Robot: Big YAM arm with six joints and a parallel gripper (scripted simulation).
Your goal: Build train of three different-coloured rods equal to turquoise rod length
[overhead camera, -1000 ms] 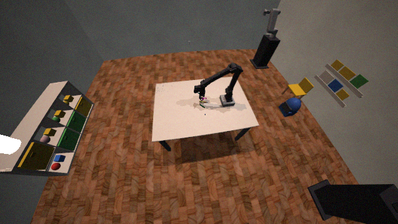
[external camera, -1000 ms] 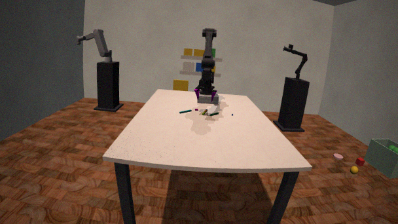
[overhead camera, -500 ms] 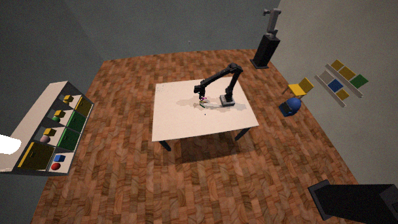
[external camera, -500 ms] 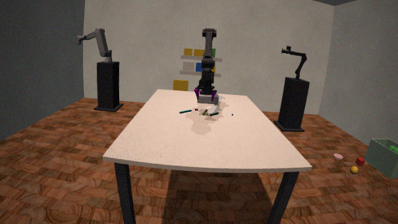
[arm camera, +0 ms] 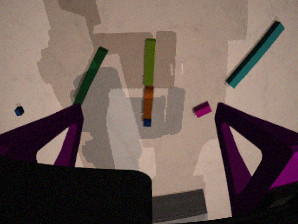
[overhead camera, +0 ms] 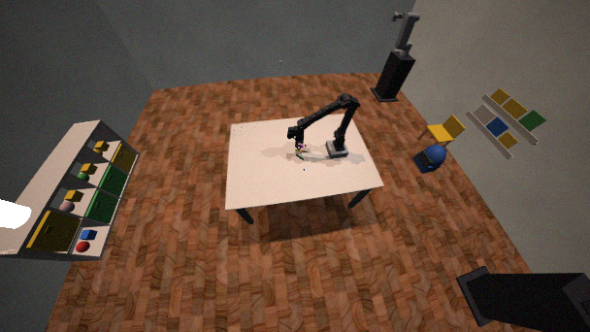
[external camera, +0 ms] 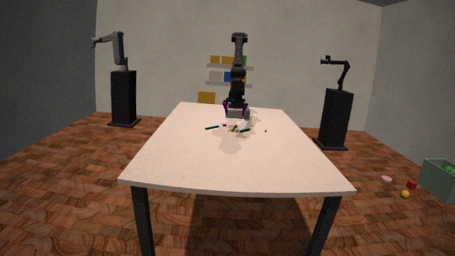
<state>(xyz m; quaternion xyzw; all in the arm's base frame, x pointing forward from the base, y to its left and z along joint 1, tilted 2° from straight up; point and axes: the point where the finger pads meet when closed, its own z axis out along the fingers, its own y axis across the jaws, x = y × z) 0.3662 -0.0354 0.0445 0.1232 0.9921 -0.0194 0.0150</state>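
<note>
Right now the lime rod is 10 cm below my hand. The rest, counted from my hand: magenta rod: 10 cm below, 7 cm behind, 5 cm to the right; orange rod: 10 cm below, 5 cm behind, 1 cm to the left; green rod: 10 cm below, 7 cm to the left.
</note>
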